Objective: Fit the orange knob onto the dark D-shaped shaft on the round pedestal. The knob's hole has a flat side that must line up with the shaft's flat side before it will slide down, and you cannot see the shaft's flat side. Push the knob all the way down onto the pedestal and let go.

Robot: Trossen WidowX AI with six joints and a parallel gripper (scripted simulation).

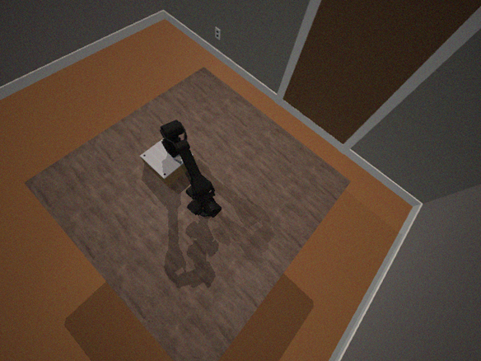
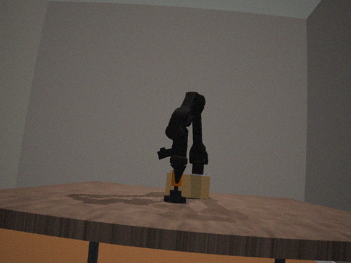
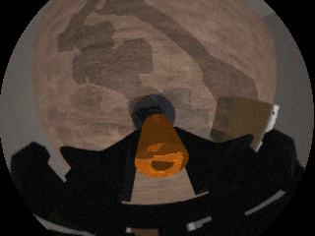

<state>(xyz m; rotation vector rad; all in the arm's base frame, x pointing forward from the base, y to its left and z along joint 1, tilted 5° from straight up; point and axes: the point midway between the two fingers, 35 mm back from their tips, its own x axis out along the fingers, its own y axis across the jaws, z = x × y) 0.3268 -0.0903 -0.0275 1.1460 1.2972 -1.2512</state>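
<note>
The orange knob lies 2 cm above my gripper tip. Also, from my gripper tip: pedestal: 4 cm below.
</note>
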